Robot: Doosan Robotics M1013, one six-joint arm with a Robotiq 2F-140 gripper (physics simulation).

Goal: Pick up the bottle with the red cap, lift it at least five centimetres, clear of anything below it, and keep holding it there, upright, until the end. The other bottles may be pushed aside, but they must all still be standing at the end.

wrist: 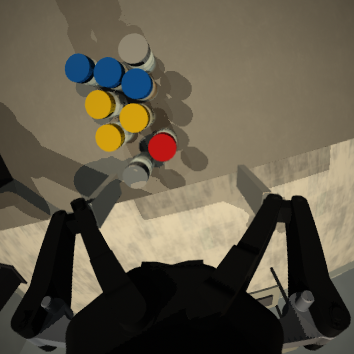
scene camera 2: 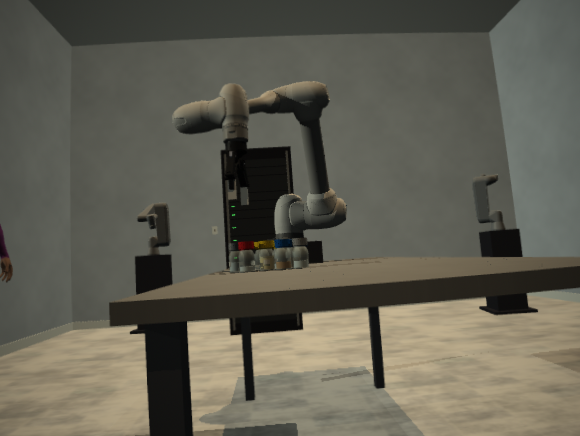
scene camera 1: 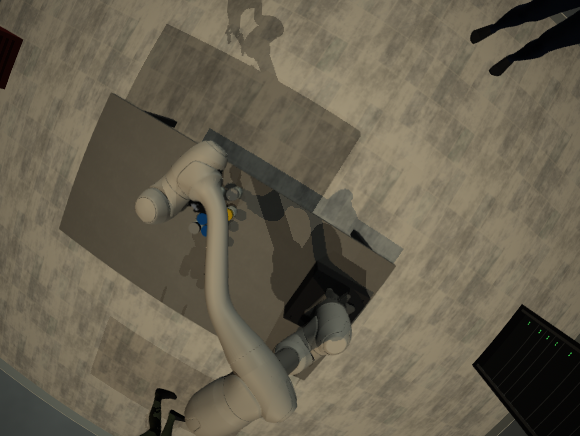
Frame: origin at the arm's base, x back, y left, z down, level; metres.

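Seen in the pictures: gripper, fingertip midpoint: (wrist: 176, 179) (scene camera 2: 239, 202); arm's base, link origin: (scene camera 1: 329, 310).
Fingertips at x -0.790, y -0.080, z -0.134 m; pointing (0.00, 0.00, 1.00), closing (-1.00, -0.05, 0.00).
Note:
Pixels of each thing's middle, then the offset from my fingertips to it.
- red-capped bottle, body centre: (wrist: 164, 142) (scene camera 2: 246, 256) dz +0.189, dx +0.030, dy +0.009 m
- grey-capped bottle, body centre: (wrist: 140, 168) (scene camera 2: 236, 257) (scene camera 1: 234, 193) dz +0.189, dx +0.096, dy -0.045 m
- pale-capped bottle, body centre: (wrist: 139, 56) (scene camera 2: 300, 253) (scene camera 1: 197, 226) dz +0.189, dx +0.055, dy +0.195 m
The red-capped bottle (scene camera 2: 246, 253) (wrist: 162, 147) stands upright at the edge of the bottle group, near the table edge; the arm hides it in scene camera 1. A grey-capped bottle (scene camera 2: 234, 257) (wrist: 136, 175) stands close beside it. Three yellow-capped bottles (wrist: 134, 118), three blue-capped bottles (wrist: 108, 72) and a pale-capped bottle (scene camera 2: 300, 255) (wrist: 134, 48) also stand in the group. My gripper (scene camera 2: 238, 194) (wrist: 176, 179) is open and empty, pointing down, well above the bottle tops. In the wrist view the red cap shows beyond the fingertips, between their lines.
The table (scene camera 1: 125, 150) (scene camera 2: 350, 290) (wrist: 250, 75) has its edge close to the red-capped and grey-capped bottles. A second, smaller arm (scene camera 1: 332, 325) stands by a black box (scene camera 1: 300, 300) at the table's lower right in scene camera 1. A dark rack (scene camera 1: 520, 365) stands on the floor.

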